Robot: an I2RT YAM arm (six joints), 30 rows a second.
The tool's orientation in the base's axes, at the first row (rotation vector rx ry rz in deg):
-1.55, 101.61, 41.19
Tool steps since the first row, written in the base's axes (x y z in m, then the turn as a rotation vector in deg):
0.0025, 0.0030, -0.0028, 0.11, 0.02, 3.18
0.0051, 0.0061, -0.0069, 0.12, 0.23, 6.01
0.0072, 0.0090, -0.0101, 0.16, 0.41, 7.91
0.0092, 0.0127, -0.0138, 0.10, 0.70, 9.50
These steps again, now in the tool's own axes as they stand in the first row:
0.0026, 0.0002, 0.0040, -2.83, 1.41, -0.37
0.0064, -0.0001, 0.0084, -5.25, 2.86, -0.67
0.0095, 0.0001, 0.0120, -6.87, 3.85, -0.83
0.0133, 0.0007, 0.0161, -8.16, 4.82, -0.98

